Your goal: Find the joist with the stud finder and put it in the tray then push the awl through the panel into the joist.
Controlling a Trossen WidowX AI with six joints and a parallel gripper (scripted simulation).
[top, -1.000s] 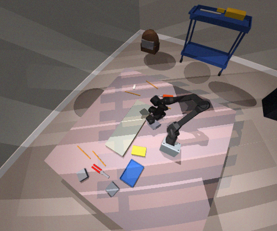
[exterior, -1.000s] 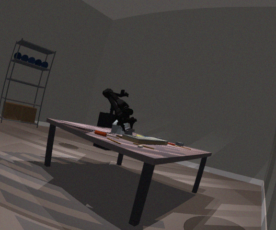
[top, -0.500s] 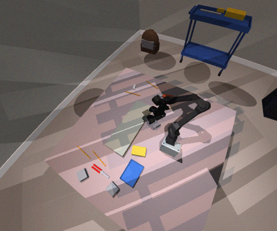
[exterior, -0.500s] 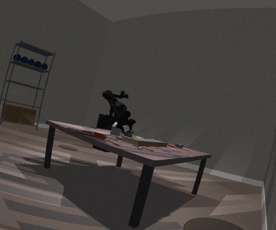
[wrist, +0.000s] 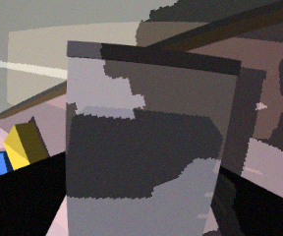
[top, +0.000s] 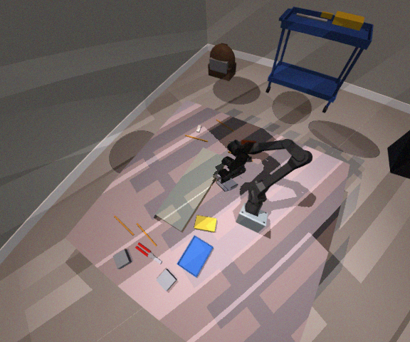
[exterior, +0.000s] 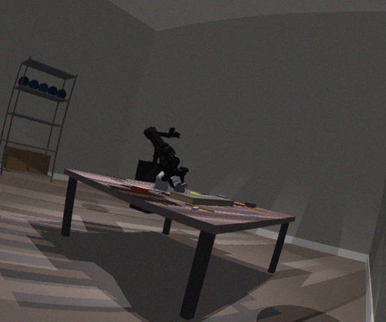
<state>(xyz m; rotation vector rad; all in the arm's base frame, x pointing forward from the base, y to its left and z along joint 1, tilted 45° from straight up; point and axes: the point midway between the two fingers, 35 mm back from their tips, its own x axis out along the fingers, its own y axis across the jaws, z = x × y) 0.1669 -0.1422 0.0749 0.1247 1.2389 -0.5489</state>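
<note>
Right now the awl is 4 cm behind my gripper tip, 10 cm to the right of it and 6 cm below it. Round my gripper tip: yellow block (2 cm ahead, 26 cm to the left, 5 cm below); then stud finder (2 cm ahead, 1 cm to the left, 2 cm below); then blue tray (1 cm ahead, 43 cm to the left, 6 cm below).
</note>
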